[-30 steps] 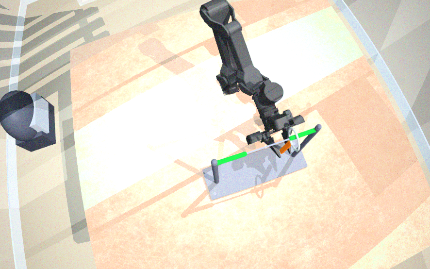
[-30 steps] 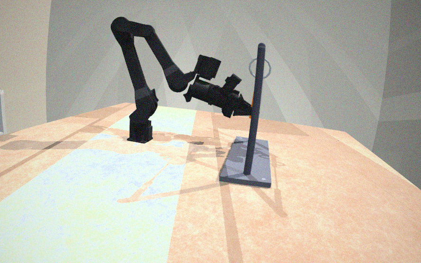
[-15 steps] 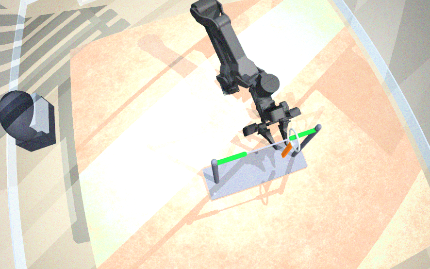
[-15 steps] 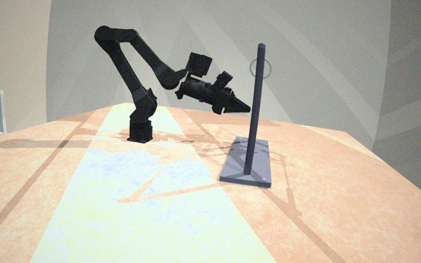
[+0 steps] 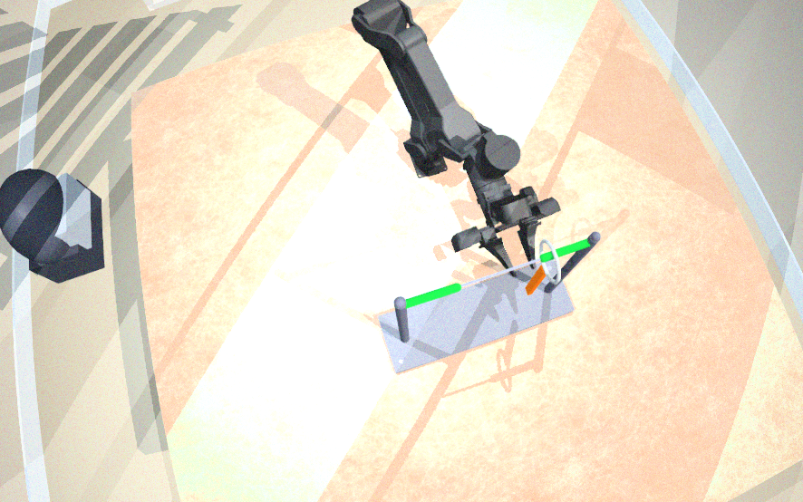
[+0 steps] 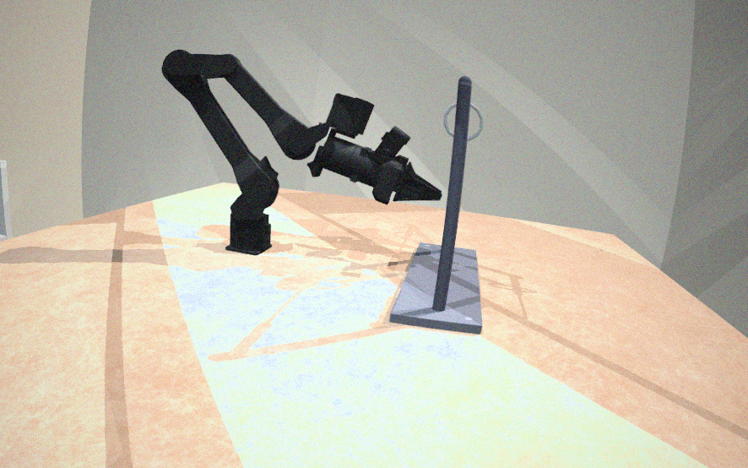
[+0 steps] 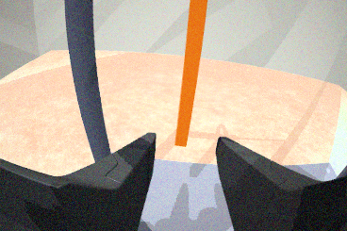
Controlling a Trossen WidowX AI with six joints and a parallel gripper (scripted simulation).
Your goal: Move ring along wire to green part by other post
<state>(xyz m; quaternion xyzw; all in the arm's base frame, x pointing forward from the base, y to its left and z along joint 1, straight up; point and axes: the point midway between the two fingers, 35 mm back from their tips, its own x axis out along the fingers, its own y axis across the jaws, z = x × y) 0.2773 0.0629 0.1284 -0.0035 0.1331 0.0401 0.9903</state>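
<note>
The ring with orange handle lies 30 mm ahead of my gripper tip and 80 mm above it.
</note>
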